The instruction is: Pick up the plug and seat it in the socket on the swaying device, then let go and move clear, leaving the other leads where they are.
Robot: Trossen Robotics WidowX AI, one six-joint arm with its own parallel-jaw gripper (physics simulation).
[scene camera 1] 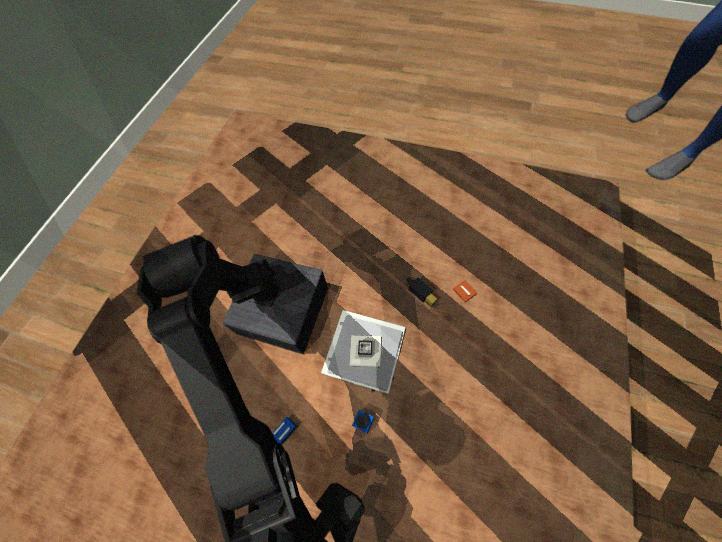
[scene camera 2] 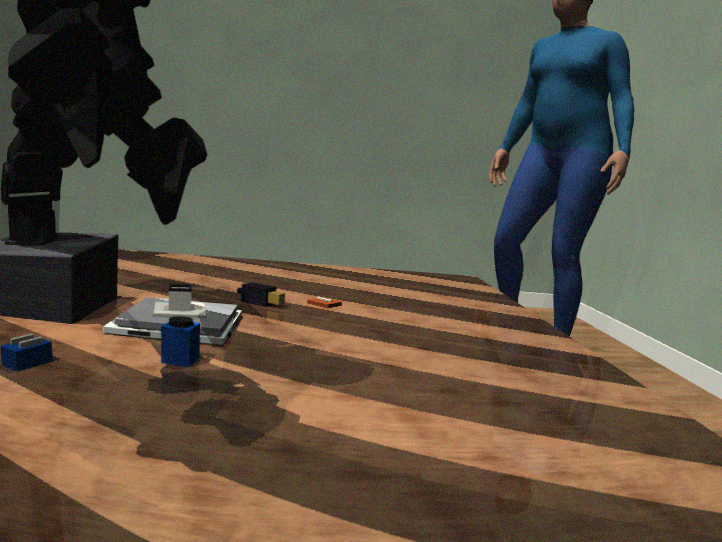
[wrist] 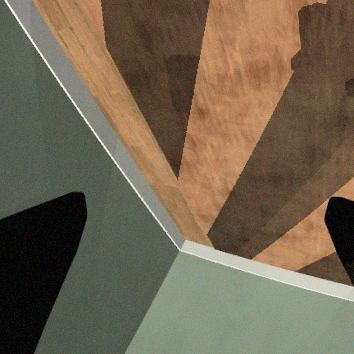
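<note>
A black plug with a yellow square tip (scene camera 1: 420, 288) (scene camera 2: 259, 294) lies on its side on the table, beyond the device in the scene camera 2 view. The device (scene camera 1: 388, 378) (scene camera 2: 116, 330) is a flat white and grey slab. A pale socket block (scene camera 1: 365, 348) (scene camera 2: 180, 299) with a dark square rim stands upright near its middle. My gripper (scene camera 2: 129, 191) (wrist: 209, 207) is open, with nothing between its fingers. It hangs high above the table, well apart from the plug and socket. Its fingertips are hard to make out in the scene camera 1 view.
A blue block with two pale bars (scene camera 1: 284, 429) (scene camera 2: 26, 353), a blue block with a round black top (scene camera 1: 363, 421) (scene camera 2: 180, 343) and a flat orange piece (scene camera 1: 464, 290) (scene camera 2: 324, 302) rest on the table. A dark box (scene camera 1: 278, 303) (scene camera 2: 87, 280) stands beside the device. A person (scene camera 2: 577, 99) stands beyond the table.
</note>
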